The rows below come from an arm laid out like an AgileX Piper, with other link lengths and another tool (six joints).
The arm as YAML. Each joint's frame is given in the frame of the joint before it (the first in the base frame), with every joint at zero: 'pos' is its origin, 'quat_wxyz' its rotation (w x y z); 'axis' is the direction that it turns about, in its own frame. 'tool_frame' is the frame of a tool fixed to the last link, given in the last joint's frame.
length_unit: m
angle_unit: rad
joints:
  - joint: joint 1
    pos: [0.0, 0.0, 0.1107]
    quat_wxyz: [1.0, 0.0, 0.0, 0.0]
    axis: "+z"
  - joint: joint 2
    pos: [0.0, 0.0, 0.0]
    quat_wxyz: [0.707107, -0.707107, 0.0, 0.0]
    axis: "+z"
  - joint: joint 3
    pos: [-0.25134, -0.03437, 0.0]
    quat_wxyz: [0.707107, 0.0, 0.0, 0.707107]
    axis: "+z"
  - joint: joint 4
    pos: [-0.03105, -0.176, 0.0]
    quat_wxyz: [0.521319, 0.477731, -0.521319, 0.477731]
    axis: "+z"
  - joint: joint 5
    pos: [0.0, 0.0, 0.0]
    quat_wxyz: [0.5, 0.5, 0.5, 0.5]
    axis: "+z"
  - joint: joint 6
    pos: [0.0, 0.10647, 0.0]
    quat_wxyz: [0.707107, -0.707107, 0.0, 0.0]
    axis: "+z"
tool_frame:
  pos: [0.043, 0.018, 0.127]
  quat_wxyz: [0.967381, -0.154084, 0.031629, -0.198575]
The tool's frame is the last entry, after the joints.
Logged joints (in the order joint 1, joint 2, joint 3, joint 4, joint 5, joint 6), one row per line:
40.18, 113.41, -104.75, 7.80, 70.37, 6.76
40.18, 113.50, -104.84, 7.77, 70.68, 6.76
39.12, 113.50, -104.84, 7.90, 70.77, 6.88
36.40, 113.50, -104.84, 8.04, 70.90, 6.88
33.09, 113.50, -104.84, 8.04, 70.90, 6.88
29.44, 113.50, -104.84, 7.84, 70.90, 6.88
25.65, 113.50, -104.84, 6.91, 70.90, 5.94
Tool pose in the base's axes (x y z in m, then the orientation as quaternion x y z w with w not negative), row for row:
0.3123, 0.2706, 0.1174, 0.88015, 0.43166, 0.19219, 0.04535
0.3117, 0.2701, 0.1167, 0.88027, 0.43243, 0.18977, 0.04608
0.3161, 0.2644, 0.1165, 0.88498, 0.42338, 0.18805, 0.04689
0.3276, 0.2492, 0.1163, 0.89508, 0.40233, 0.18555, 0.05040
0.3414, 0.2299, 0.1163, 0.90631, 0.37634, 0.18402, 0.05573
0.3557, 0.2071, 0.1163, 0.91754, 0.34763, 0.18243, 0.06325
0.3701, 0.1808, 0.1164, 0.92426, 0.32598, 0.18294, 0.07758
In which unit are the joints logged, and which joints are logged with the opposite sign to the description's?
The joints are logged in degrees. Opposite sign: none.
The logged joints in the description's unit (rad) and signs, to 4 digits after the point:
0.7013, 1.9794, -1.8282, 0.1361, 1.2282, 0.1180
0.7013, 1.9809, -1.8298, 0.1356, 1.2336, 0.1180
0.6828, 1.9809, -1.8298, 0.1379, 1.2352, 0.1201
0.6353, 1.9809, -1.8298, 0.1403, 1.2374, 0.1201
0.5775, 1.9809, -1.8298, 0.1403, 1.2374, 0.1201
0.5138, 1.9809, -1.8298, 0.1368, 1.2374, 0.1201
0.4477, 1.9809, -1.8298, 0.1206, 1.2374, 0.1037

